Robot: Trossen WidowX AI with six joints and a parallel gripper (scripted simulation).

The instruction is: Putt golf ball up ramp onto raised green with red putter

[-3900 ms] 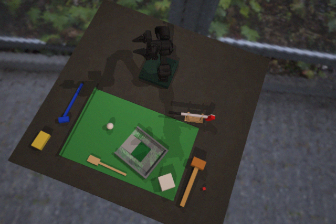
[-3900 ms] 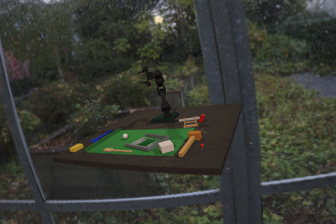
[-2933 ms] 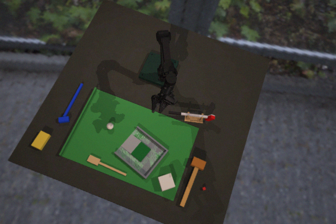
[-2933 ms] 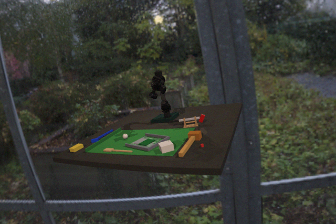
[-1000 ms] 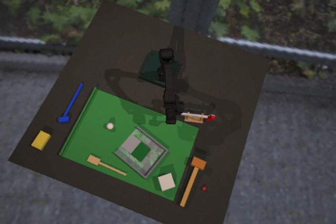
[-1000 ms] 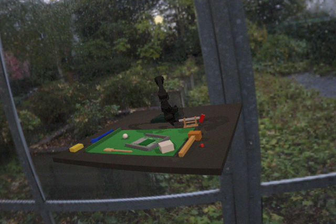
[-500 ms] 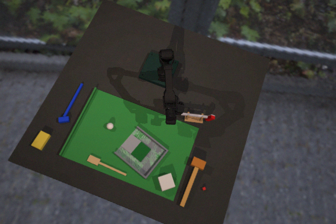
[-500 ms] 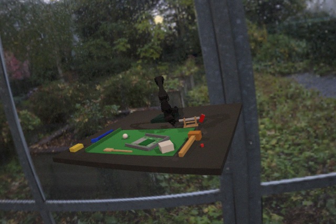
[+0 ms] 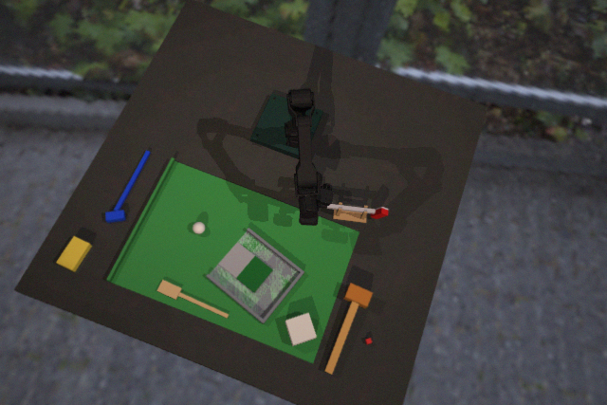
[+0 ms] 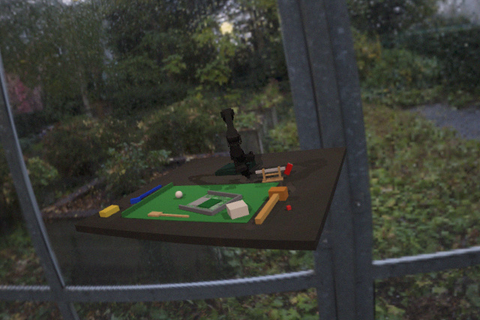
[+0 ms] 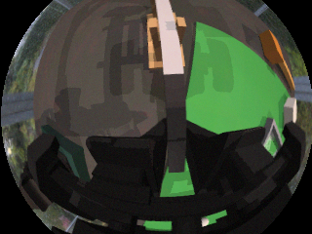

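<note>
Right now my gripper tip is 11 cm to the right of the red putter, 3 cm below it and 2 cm past it. The rest, counted from my gripper tip: white golf ball: 37 cm to the right, 18 cm ahead, 1 cm below; wooden rack: 13 cm to the left, 2 cm behind; white cube: 42 cm ahead, 6 cm to the left.
</note>
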